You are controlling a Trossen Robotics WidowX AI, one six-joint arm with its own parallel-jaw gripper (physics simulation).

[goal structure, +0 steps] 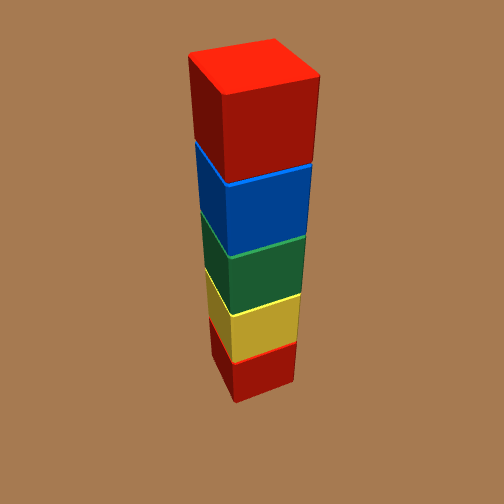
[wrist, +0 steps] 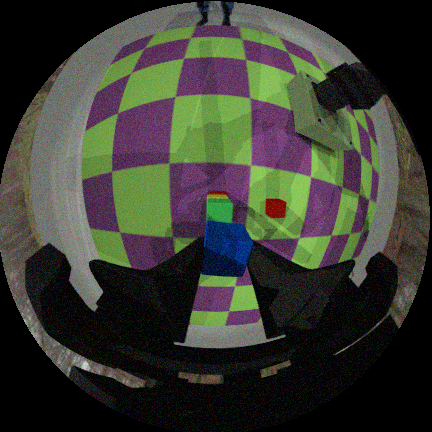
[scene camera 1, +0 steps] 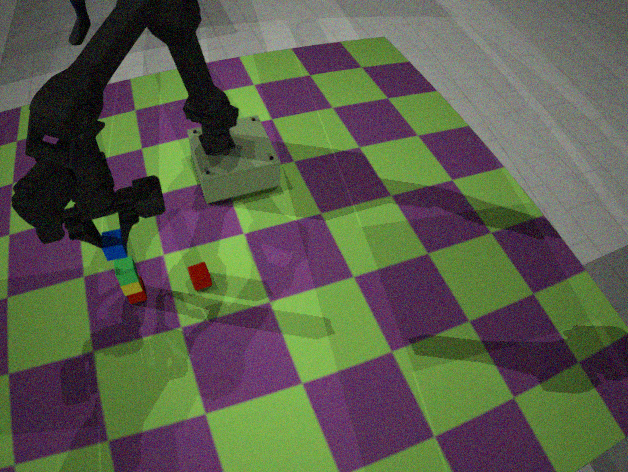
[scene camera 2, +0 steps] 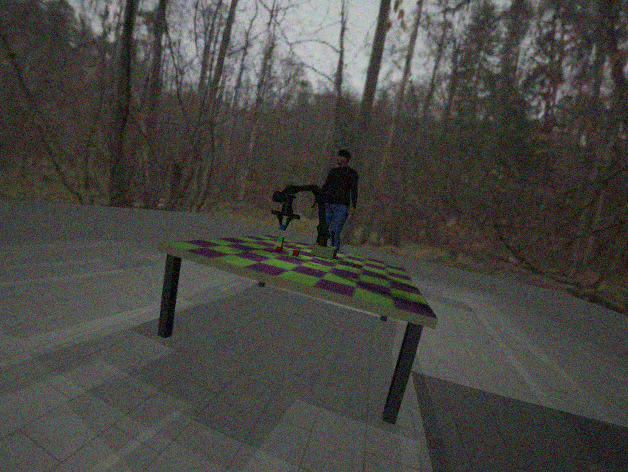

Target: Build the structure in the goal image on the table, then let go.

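Pixels of known places: gripper, fingertip midpoint: (wrist: pixel 224 242) (scene camera 1: pixel 114 243) (scene camera 2: pixel 283 227); arm's base, origin of the base link: (wrist: pixel 323 96) (scene camera 1: pixel 216 142) (scene camera 2: pixel 322 245).
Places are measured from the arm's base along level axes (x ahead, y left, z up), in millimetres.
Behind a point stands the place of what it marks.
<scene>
My gripper (scene camera 1: pixel 114 244) @(x 267, y -239, z 88 mm) (scene camera 2: pixel 282 226) @(x 267, y -239, z 88 mm) (wrist: pixel 224 242) @(x 267, y -239, z 88 mm) is shut on a blue cube (scene camera 1: pixel 115 252) @(x 287, y -241, z 91 mm) (scene camera 2: pixel 281 228) @(x 286, y -243, z 82 mm) (wrist: pixel 225 257) @(x 267, y -240, z 106 mm) and holds it up in the air. In scene camera 2 a gap shows between the blue cube and a stack below it. The stack has a green cube (scene camera 1: pixel 125 271) @(x 277, y -240, z 26 mm) (scene camera 2: pixel 280 239) @(x 280, y -238, z 9 mm) (wrist: pixel 219 210) @(x 257, y -240, z 26 mm) on top, a yellow cube (scene camera 1: pixel 132 289) @(x 279, y -242, z -26 mm) (wrist: pixel 217 196) @(x 246, y -241, z -13 mm) under it and a red cube (scene camera 1: pixel 136 297) @(x 277, y -242, z -56 mm) (scene camera 2: pixel 279 249) @(x 278, y -233, z -57 mm) (wrist: pixel 217 192) @(x 244, y -240, z -43 mm) at the bottom. A second red cube (scene camera 1: pixel 200 276) @(x 287, y -121, z -40 mm) (scene camera 2: pixel 295 252) @(x 292, y -120, z -50 mm) (wrist: pixel 275 208) @(x 273, y -128, z -40 mm) lies alone on the table, to the right of the stack.
The table (scene camera 1: pixel 350 406) @(x 591, y 27, z -73 mm) (scene camera 2: pixel 304 289) @(x 856, y 86, z -93 mm) (wrist: pixel 145 130) @(x 98, y -391, z -72 mm) has a green and purple checkered top. The arm's grey base block (scene camera 1: pixel 243 177) @(x 101, y 25, z -23 mm) (scene camera 2: pixel 323 251) @(x 101, y 31, z -30 mm) (wrist: pixel 320 130) @(x 98, y -26, z -15 mm) stands behind and right of the cubes. A person (scene camera 2: pixel 341 187) stands behind the table.
</scene>
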